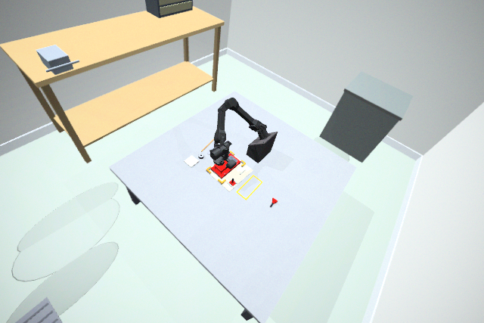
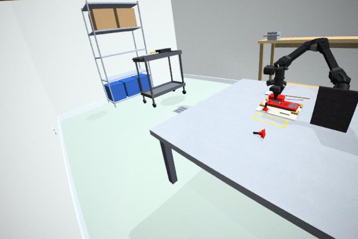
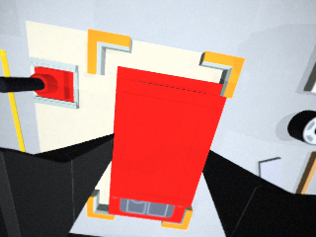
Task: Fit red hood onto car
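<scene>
My gripper tip is right at the red hood. Round my gripper tip: wheel 20 mm ahead, 190 mm to the right, 50 mm below; then grey engine block 40 mm below; then grey holder 30 mm ahead, 130 mm to the left, 20 mm below.
</scene>
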